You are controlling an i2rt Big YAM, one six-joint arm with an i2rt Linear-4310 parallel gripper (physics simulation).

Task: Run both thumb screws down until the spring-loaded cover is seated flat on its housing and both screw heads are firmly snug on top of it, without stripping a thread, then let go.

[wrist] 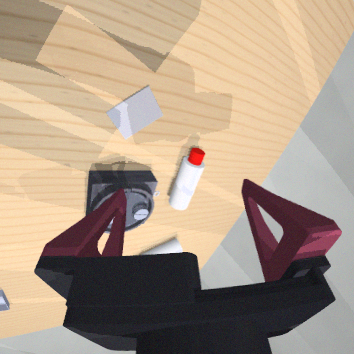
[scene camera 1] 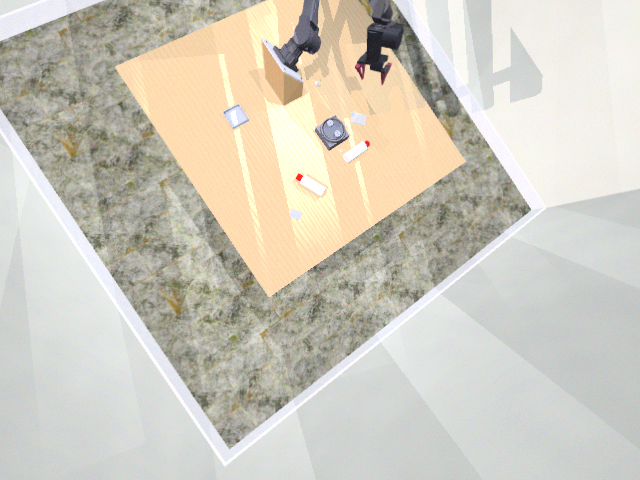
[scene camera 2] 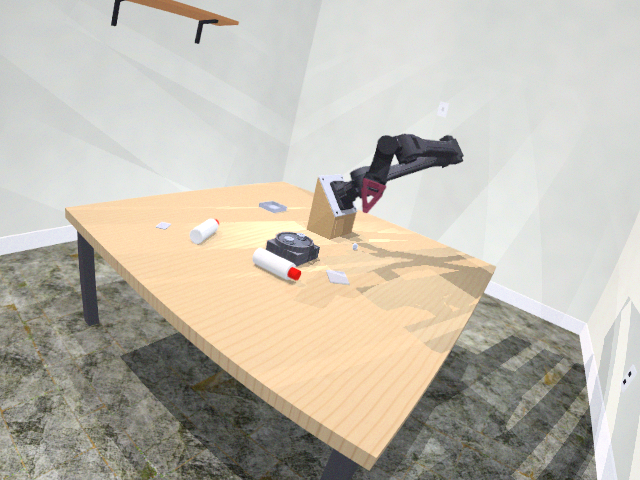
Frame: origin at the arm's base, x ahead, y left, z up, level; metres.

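Seen in the pictures: gripper, fingertip midpoint: [wrist: 183,189] [scene camera 1: 372,81] [scene camera 2: 365,210]; arm's base, origin of the base link: [scene camera 1: 285,61] [scene camera 2: 340,195].
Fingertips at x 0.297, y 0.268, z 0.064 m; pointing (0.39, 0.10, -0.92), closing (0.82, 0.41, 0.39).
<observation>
Pixels of each thing's top centre, then the offset from my fingertips to it. "spot": a spot on its surface instead.
- dark square housing, middle of its top: [wrist: 124,212] [scene camera 2: 294,239] [scene camera 1: 333,129] 0.162 m down, 0.041 m ahead, 0.197 m right
- light slotted screw head, surface spot: [wrist: 141,214] [scene camera 2: 288,238] [scene camera 1: 337,134] spot: 0.153 m down, 0.075 m ahead, 0.197 m right
- white bottle with a red cap, middle of its top: [wrist: 192,185] [scene camera 2: 278,257] [scene camera 1: 358,148] 0.168 m down, 0.184 m ahead, 0.135 m right
- bottle, middle of its top: [wrist: 160,261] [scene camera 2: 206,222] [scene camera 1: 311,182] 0.168 m down, 0.214 m ahead, 0.439 m right
- flat pale square, surface spot: [wrist: 135,112] [scene camera 2: 338,276] [scene camera 1: 358,118] spot: 0.215 m down, 0.033 m ahead, 0.015 m right
- shallow tray, middle of its top: [scene camera 2: 273,204] [scene camera 1: 235,115] 0.198 m down, 0.260 m back, 0.570 m right
The dark square housing [scene camera 1: 330,145] [scene camera 2: 302,255] [wrist: 122,176] stands on the table. Its round dark grey cover [scene camera 1: 333,128] [wrist: 136,201] is on top; whether it is seated flat is too small to tell. One light slotted screw head [scene camera 1: 337,133] [scene camera 2: 289,239] [wrist: 141,214] shows on the cover. The other screw head [scene camera 1: 329,122] [scene camera 2: 300,235] is hidden behind a finger in the wrist view. My gripper [scene camera 1: 371,80] [scene camera 2: 366,208] [wrist: 183,189] is open and empty, high above the table and off to the side of the housing, touching neither screw.
A white bottle with a red cap [scene camera 1: 354,152] [scene camera 2: 275,264] [wrist: 187,184] lies close beside the housing. Another bottle [scene camera 1: 312,185] [scene camera 2: 204,231] lies farther off. A flat pale square [scene camera 1: 358,118] [scene camera 2: 337,277] [wrist: 135,112] is near the housing; a shallow tray [scene camera 1: 226,118] lies beyond the arm's wedge base [scene camera 1: 281,85] [scene camera 2: 323,219].
</observation>
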